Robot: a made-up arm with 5 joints. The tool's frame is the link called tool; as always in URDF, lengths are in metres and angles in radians. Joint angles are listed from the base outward.
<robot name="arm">
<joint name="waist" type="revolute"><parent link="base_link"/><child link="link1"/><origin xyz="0 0 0.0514" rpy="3.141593 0 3.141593"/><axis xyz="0 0 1"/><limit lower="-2.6" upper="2.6"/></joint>
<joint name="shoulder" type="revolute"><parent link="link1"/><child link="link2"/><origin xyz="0.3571 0.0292 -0.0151" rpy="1.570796 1.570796 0"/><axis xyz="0 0 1"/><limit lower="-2.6" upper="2.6"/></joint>
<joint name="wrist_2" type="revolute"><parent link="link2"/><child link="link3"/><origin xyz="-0.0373 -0.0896 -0.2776" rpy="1.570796 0 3.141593"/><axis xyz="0 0 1"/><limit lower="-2.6" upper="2.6"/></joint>
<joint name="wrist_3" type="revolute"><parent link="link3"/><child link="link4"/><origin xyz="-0.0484 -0.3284 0.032" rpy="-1.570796 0 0"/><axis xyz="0 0 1"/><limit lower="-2.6" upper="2.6"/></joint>
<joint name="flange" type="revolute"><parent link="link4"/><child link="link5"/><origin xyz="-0.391 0.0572 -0.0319" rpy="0 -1.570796 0"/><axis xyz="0 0 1"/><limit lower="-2.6" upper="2.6"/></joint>
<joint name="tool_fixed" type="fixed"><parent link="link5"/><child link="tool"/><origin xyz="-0.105 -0.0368 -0.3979" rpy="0 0 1.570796"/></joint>
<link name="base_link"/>
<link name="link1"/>
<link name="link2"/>
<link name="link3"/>
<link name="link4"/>
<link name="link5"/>
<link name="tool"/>
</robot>
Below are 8 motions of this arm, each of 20 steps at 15 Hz.
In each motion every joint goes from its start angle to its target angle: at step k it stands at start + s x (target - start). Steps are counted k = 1, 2, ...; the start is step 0. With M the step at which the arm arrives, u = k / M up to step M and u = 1 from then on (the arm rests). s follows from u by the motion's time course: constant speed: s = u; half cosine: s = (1 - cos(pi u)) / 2; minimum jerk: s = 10 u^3 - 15 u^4 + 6 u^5.
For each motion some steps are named. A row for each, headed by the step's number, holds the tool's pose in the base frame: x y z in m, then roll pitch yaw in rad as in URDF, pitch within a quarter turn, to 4 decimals.
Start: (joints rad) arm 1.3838 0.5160 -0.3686 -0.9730 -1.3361
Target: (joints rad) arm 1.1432 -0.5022 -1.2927 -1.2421 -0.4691
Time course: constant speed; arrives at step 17
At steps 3, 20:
3: 0.6369 0.4342 0.2193 -0.4030 0.6945 -2.3132
20: 0.3764 0.2760 0.3894 2.1494 0.8078 0.5268

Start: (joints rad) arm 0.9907 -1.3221 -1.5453 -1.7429 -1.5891
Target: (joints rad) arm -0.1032 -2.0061 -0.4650 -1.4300 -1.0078
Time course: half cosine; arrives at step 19
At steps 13, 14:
13: -0.0979 0.7183 -0.0414 3.0863 -0.2252 -2.8438
14: -0.1760 0.7265 -0.0431 3.0742 -0.2492 -2.7354

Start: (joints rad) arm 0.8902 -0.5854 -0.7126 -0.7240 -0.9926
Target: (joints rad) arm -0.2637 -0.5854 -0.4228 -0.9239 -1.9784
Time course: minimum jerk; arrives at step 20
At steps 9, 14, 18, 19, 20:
9: 0.1467 0.6885 0.0946 -1.4693 0.6621 -2.3290
14: -0.2466 0.6595 0.0236 -1.5333 0.1405 -1.7788
18: -0.3746 0.5907 0.0038 -1.5525 -0.0481 -1.5698
19: -0.3803 0.5867 0.0029 -1.5534 -0.0571 -1.5596
20: -0.3812 0.5860 0.0028 -1.5535 -0.0585 -1.5580

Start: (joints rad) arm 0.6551 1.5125 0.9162 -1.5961 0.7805
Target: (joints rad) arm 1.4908 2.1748 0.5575 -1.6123 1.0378
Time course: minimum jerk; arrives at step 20
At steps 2, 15, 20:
2: 0.3475 0.5268 0.1022 0.0111 0.0702 -0.7928
15: 0.6328 0.3474 0.1987 -0.1995 -0.4648 -0.9343
20: 0.6611 0.3142 0.1975 -0.2695 -0.5076 -0.9334

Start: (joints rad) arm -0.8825 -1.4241 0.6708 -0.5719 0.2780
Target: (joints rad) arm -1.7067 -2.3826 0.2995 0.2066 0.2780
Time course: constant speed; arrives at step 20
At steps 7, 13, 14, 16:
7: -0.8909 -0.2685 0.0620 2.4911 0.9797 -2.1314
13: -0.8090 -0.4283 0.1077 2.4177 0.8850 -2.0835
14: -0.7922 -0.4523 0.1126 2.4174 0.8717 -2.0664
16: -0.7566 -0.4983 0.1202 2.4249 0.8478 -2.0256

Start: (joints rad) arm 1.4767 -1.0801 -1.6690 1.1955 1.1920
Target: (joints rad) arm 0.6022 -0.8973 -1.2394 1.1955 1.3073
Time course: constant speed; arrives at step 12
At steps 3, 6, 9, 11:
3: 0.2822 0.1498 0.1943 0.5277 -0.3828 -1.5992
6: 0.2703 0.2365 0.2046 0.4697 -0.4559 -1.2428
9: 0.2296 0.3256 0.2117 0.3939 -0.5212 -0.8770
11: 0.1858 0.3812 0.2146 0.3333 -0.5586 -0.6274

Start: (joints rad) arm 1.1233 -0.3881 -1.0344 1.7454 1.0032
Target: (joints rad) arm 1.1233 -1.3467 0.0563 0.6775 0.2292
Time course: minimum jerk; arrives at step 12
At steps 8, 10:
8: 0.5477 0.5650 0.0472 0.1635 0.2020 -0.8637
10: 0.5348 0.6420 0.0087 0.1659 0.5765 -0.8017

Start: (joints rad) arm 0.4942 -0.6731 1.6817 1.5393 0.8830
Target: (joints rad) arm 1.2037 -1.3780 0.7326 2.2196 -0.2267
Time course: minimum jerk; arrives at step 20
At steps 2, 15, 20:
2: -0.3817 0.5131 -0.3116 -0.5949 0.7141 1.8069
15: 0.3334 0.8908 -0.0643 -0.1635 -0.7659 -0.2849
20: 0.4417 0.8463 -0.0237 0.0487 -0.7999 -0.6738

